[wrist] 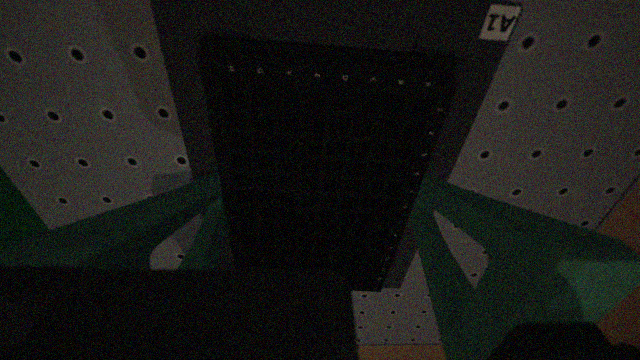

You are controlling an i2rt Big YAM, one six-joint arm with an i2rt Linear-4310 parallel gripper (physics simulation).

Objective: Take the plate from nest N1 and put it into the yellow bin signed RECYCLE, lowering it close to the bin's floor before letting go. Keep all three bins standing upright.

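The dark plate, with small pale letters and numbers along its edges, sits in a dark grey nest. A white tag reading A1, upside down in this view, is at the nest's upper right corner. My gripper has its two green fingers against the plate's left and right long sides, and it appears shut on the plate. The plate's lower left part is hidden behind a black block. The sign N1 and the yellow RECYCLE bin do not show in the wrist view.
A light grey board with rows of dark holes lies around the nest. An orange-brown surface shows beyond its edge. Green shows at the far left edge, and black shapes fill the lower left and lower right. The picture is dark and grainy.
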